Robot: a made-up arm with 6 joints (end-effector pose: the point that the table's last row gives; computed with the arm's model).
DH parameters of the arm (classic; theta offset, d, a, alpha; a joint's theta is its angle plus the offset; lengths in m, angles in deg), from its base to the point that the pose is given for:
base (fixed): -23.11 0 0.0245 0
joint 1: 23.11 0.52 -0.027 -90
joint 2: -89.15 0 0.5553 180
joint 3: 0.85 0.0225 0.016 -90
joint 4: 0 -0.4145 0.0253 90
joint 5: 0 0.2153 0.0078 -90
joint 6: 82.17 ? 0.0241 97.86
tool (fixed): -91.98 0.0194 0 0
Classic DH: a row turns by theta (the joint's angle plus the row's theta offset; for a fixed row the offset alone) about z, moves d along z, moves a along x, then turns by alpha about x.
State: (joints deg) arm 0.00 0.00 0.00 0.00 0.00 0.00
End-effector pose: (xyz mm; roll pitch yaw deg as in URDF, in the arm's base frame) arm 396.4 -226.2 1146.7 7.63 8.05 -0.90
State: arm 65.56 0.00 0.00 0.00 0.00 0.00
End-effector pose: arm 374.4 241.2 1146.7 7.63 8.05 64.66
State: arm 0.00 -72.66 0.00 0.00 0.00 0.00
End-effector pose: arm -483.2 -226.2 1089.4 9.64 -64.59 -2.08
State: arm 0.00 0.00 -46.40 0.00 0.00 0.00
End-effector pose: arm 326.3 -226.2 840.1 6.51 54.45 -1.54
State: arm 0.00 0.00 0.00 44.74 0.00 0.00
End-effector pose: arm 396.4 -130.9 1267.2 -37.33 5.08 -6.32
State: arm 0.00 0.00 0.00 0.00 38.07 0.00
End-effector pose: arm 382.5 -226.2 1126.8 8.27 -30.01 -1.03
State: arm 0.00 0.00 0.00 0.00 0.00 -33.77
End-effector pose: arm 396.4 -242.2 1154.7 41.70 7.19 3.75
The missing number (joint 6, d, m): 0.0245
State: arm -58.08 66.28 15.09 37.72 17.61 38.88
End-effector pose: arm 343.4 -809.0 527.6 -65.63 38.22 -54.71
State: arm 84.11 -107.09 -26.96 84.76 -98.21 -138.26
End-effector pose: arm -55.3 -754.5 826.8 136.82 4.64 4.75
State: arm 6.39 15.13 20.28 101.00 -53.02 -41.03
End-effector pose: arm 547.1 132.7 1305.2 -42.61 -7.49 -53.78
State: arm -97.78 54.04 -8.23 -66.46 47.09 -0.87
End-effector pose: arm -167.6 -457.9 435.5 39.45 35.19 -143.25
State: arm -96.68 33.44 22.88 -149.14 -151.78 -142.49
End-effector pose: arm 112.9 -713.2 763.0 -173.05 -42.14 67.50
